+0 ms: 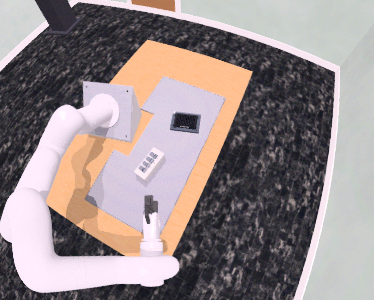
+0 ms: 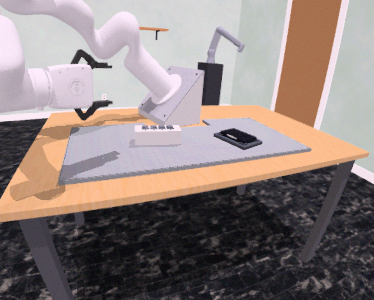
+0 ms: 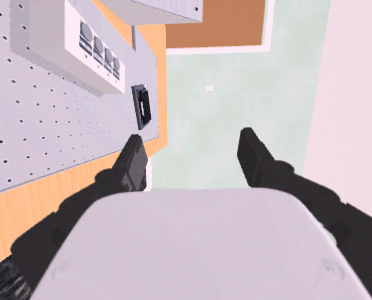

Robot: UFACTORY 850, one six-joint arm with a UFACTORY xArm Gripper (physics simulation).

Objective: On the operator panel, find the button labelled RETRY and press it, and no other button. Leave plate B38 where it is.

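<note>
The operator panel (image 1: 143, 174) (image 2: 157, 137) (image 3: 74, 50) is a white box with a row of several grey buttons (image 1: 149, 161) (image 2: 158, 127) (image 3: 98, 45) on top. The button labels are too small to read, so I cannot tell which is RETRY. A black plate (image 1: 185, 121) (image 2: 239, 135) (image 3: 144, 106) lies in a dark shallow holder, apart from the panel; the mark B38 is not legible. My gripper (image 1: 151, 201) (image 2: 111, 84) (image 3: 190, 144) is open with nothing between its fingers. It hangs sideways, well above the board and to one side of the panel, touching neither panel nor plate.
The grey perforated board (image 1: 175, 165) (image 2: 100, 150) (image 3: 45, 145) bears the panel and the plate holder on a wooden table (image 1: 220, 70) (image 2: 200, 184) (image 3: 30, 205). The arm's slanted grey mount (image 1: 125, 127) (image 2: 192, 102) stands behind the panel.
</note>
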